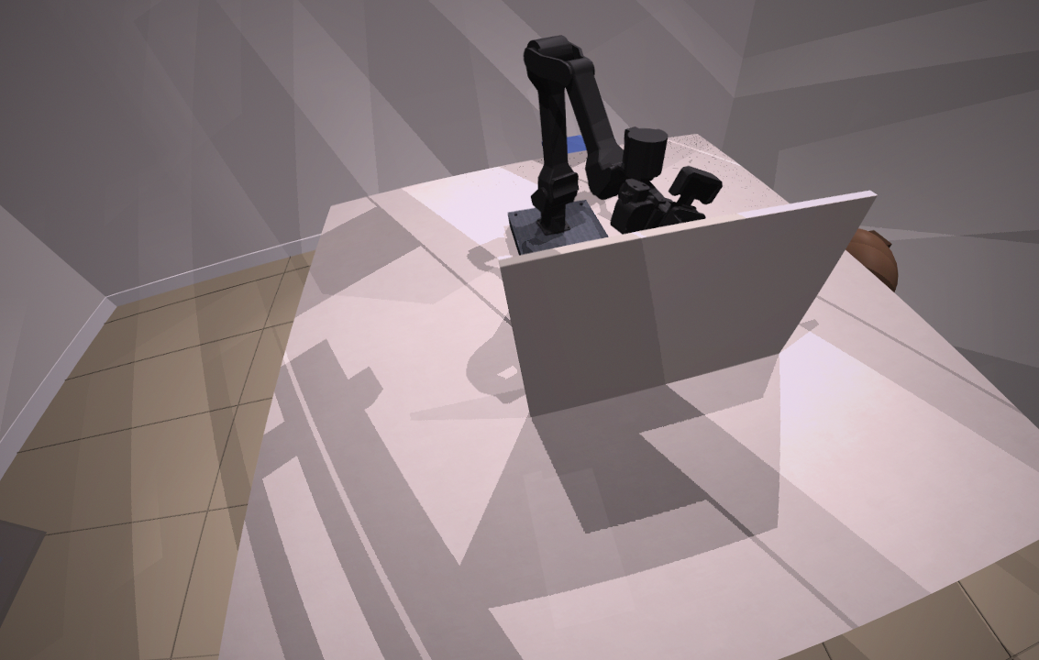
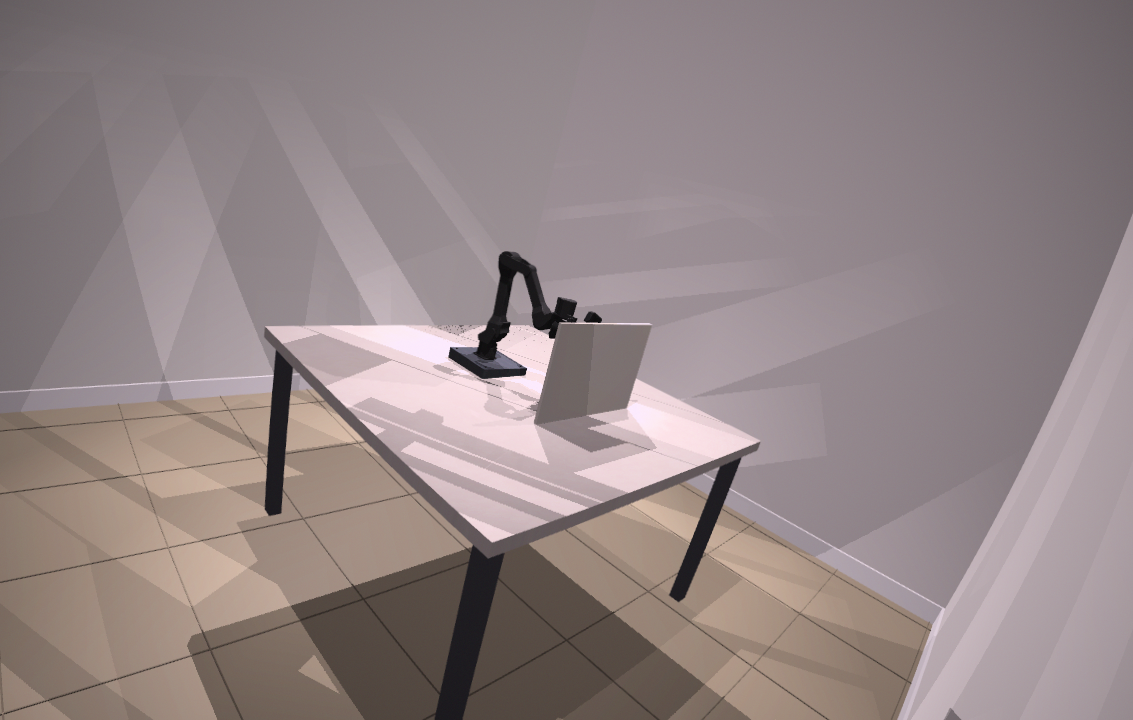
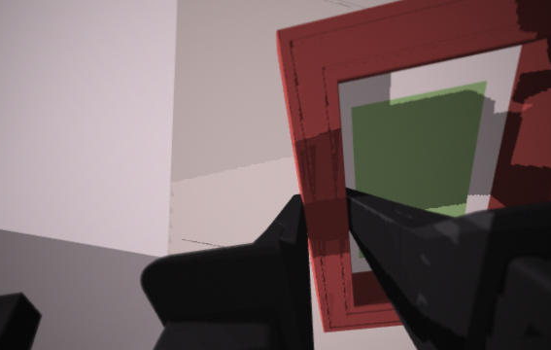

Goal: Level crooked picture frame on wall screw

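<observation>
My gripper tip is 5 cm above the picture frame and 2 cm to the left of it. From my gripper tip the other things lie so: wall panel (7 cm below, 2 cm to the right, 1 cm ahead).
</observation>
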